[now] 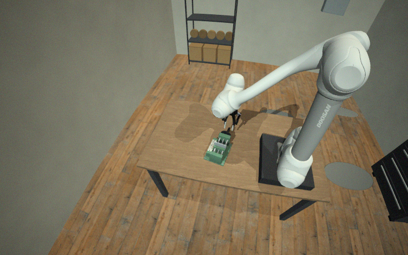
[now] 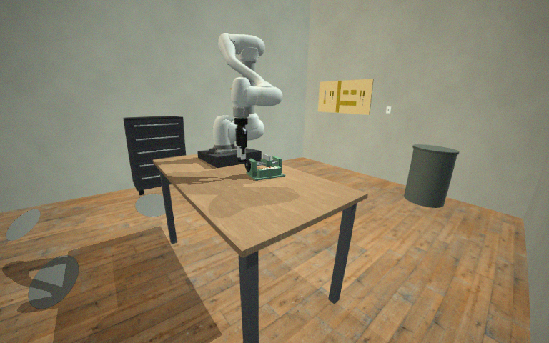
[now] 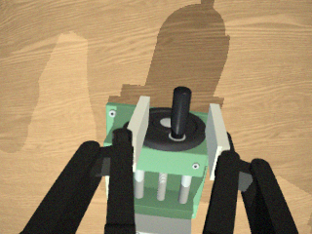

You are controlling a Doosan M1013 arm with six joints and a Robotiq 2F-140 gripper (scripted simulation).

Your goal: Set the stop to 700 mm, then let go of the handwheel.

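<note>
My gripper is now 50 mm above the black crank handle. Also, from my hand: green stop fixture (40 mm ahead, 160 mm to the left, 60 mm below).
</note>
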